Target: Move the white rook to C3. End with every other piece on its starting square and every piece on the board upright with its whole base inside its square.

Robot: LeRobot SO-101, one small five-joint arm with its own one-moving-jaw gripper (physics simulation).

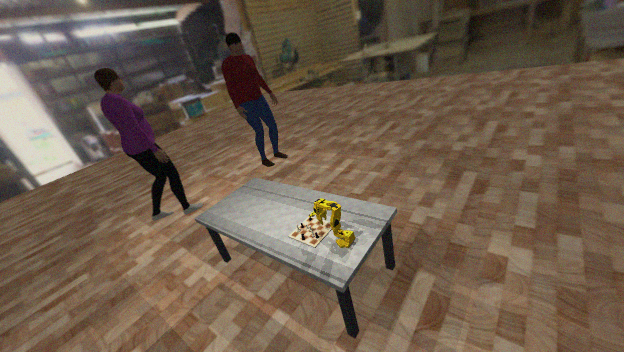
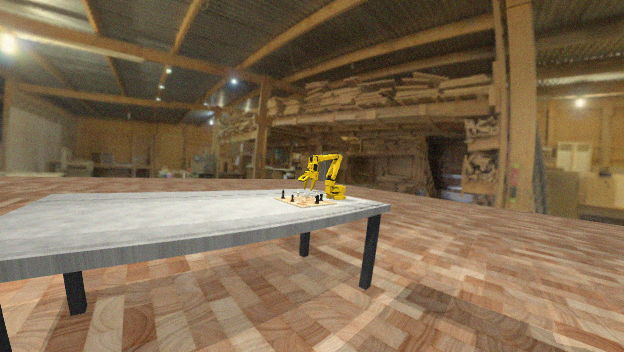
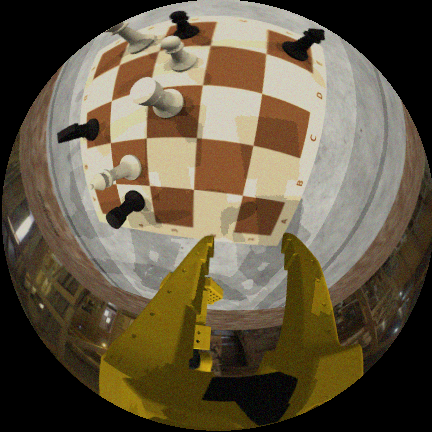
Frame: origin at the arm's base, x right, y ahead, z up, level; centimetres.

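Seen in the pictures: hand, its tool point: (image 1: 322,223) (image 2: 310,190) (image 3: 213,243); arm's base, origin of its link: (image 1: 342,240) (image 2: 333,198).
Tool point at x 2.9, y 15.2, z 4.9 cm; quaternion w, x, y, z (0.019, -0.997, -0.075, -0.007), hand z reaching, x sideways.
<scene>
Pixels of each thing's top centre, then the offset from my tool point to it. "spot": a spot on its surface instead. Level surfaces: height alone.
- white rook, centre of its top: (image 3: 141,89) dx -4.0, dy +7.5, dz -1.0 cm
- chessboard, centre of its top: (image 3: 171,110) (image 2: 304,200) (image 1: 311,230) dx -3.7, dy +6.9, dz -4.3 cm
- white pawn, a spot on its surface: (image 3: 179,56) spot: dx -3.2, dy +10.6, dz -3.0 cm
- white bishop-like piece, centre of its top: (image 3: 89,187) dx -7.4, dy +2.9, dz +0.1 cm
- C5, centre of its top: (image 3: 57,136) dx -12.0, dy +7.0, dz -0.3 cm
- A4, centre of its top: (image 3: 112,220) dx -7.6, dy -0.3, dz -1.0 cm
- grey table, height of its surface: dz -4.9 cm
The white rook (image 3: 155,96) stands upright, its whole base on brown square C3 of the chessboard (image 3: 314,125) (image 1: 313,242). A white pawn (image 3: 179,56) is on D3. A tall white piece (image 3: 134,40) is on E4. A white bishop-like piece (image 3: 120,172) is on B4. Black pieces are on E3 (image 3: 184,25), E1 (image 3: 302,45), C5 (image 3: 82,131) and A4 (image 3: 126,209); they look upright, leaning outward by perspective. My gripper (image 3: 249,237) (image 2: 309,188) is open, with a gap between the jaws. It hangs above the board's A side, apart from the rook.
The board lies on a grey table (image 1: 250,212) (image 2: 150,215), beside the yellow arm's base (image 1: 345,238) (image 2: 335,191). Two people, one in purple (image 1: 127,122) and one in red (image 1: 243,77), stand on the floor behind the table.
</scene>
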